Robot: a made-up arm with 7 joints. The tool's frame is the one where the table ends. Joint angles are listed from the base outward.
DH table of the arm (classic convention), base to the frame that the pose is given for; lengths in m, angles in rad. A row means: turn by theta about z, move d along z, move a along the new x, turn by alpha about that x. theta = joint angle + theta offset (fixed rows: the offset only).
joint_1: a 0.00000  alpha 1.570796  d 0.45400  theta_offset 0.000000
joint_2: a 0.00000  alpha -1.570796  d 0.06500  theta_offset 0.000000
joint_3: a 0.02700  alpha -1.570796  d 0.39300  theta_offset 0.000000
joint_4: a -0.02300  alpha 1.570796  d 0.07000  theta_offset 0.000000
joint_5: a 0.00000  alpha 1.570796  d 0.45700  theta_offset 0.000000
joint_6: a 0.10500  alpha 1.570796  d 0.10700  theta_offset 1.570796
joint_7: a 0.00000  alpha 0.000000  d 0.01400  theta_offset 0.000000
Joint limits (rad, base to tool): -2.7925..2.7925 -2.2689..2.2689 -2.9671..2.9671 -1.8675..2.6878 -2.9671..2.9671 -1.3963..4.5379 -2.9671..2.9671
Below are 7 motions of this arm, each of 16 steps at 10 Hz.
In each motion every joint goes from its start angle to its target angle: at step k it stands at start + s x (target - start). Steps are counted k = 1, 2, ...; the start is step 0. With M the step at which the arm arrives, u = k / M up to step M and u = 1 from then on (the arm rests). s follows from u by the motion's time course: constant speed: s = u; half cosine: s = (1 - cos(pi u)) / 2; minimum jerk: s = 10 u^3 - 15 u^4 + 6 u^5.
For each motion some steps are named. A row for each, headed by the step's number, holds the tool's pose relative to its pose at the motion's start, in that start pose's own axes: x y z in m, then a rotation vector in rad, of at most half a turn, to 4 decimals.
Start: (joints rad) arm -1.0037 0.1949 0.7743 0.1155 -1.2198 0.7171 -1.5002
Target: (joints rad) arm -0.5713 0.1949 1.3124 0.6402 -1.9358 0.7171 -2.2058
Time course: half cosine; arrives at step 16
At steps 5, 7, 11, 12, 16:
5: 0.0371 -0.0029 0.0141 0.0028 0.1099 -0.2004
7: 0.0679 0.0013 0.0082 -0.0393 0.1962 -0.3636
11: 0.1120 0.0248 -0.0528 -0.2458 0.3194 -0.6824
12: 0.1149 0.0307 -0.0721 -0.3037 0.3289 -0.7402
16: 0.1129 0.0414 -0.1148 -0.4265 0.3281 -0.8428

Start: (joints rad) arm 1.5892 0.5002 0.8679 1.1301 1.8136 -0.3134 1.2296
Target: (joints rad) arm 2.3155 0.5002 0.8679 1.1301 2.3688 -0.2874 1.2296
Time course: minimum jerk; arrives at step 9
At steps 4, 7, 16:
4: -0.0986 -0.0021 0.1179 -0.0677 -0.4258 -0.1554
7: -0.2721 0.0427 0.2199 -0.1715 -1.0120 -0.2820
16: -0.2993 0.0532 0.2280 -0.1882 -1.0982 -0.2921

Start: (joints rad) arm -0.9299 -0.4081 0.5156 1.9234 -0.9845 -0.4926 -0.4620
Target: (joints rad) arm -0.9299 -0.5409 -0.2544 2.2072 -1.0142 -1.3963 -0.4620
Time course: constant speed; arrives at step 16
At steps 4, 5, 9, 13, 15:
4: 0.0383 0.0301 0.1299 0.2532 -0.3498 -0.0357
5: 0.0441 0.0331 0.1625 0.3158 -0.4371 -0.0486
9: 0.0525 0.0284 0.2875 0.5622 -0.7857 -0.1161
13: 0.0405 0.0016 0.3969 0.8001 -1.1322 -0.2107
15: 0.0284 -0.0178 0.4436 0.9149 -1.3042 -0.2690

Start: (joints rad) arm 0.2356 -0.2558 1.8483 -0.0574 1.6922 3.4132 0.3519
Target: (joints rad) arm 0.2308 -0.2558 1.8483 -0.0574 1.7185 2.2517 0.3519
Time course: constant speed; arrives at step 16
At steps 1, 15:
1: -0.0012 0.0004 0.0074 -0.0263 -0.0677 -0.0003
15: -0.0634 0.0247 0.0828 -0.3946 -1.0158 0.0068

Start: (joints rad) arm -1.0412 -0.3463 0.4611 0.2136 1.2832 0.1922 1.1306
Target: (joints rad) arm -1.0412 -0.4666 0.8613 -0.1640 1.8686 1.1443 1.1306
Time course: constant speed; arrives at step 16
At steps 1, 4, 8, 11, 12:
1: -0.0063 -0.0045 -0.0023 0.0837 -0.0313 -0.0027
4: -0.0232 -0.0146 -0.0128 0.3349 -0.1261 0.0119
8: -0.0412 -0.0197 -0.0325 0.6640 -0.2528 0.0838
11: -0.0517 -0.0178 -0.0490 0.9009 -0.3467 0.1761
12: -0.0548 -0.0162 -0.0545 0.9770 -0.3776 0.2140

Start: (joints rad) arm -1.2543 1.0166 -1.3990 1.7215 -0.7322 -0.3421 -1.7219
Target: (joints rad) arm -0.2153 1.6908 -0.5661 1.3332 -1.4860 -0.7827 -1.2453
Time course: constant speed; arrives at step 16
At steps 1, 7, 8, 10, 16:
1: 0.0301 0.0206 -0.0193 -0.0140 -0.0373 -0.0445
7: 0.1699 0.0858 -0.1043 -0.1573 -0.1401 -0.2260
8: 0.1831 0.0921 -0.1124 -0.1826 -0.1345 -0.2420
10: 0.2001 0.1063 -0.1218 -0.2253 -0.1046 -0.2622
16: 0.1988 0.1915 -0.0809 -0.2294 0.0959 -0.2368

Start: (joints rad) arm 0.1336 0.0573 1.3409 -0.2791 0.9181 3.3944 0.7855
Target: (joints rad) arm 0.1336 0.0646 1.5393 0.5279 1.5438 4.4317 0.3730
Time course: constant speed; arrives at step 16
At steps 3, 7, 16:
3: 0.0438 0.0039 -0.0609 0.0040 0.1523 -0.2509
7: 0.0963 -0.0099 -0.1380 0.0430 0.3261 -0.6207
16: 0.1875 -0.0875 -0.2812 0.3278 0.5662 -1.5152

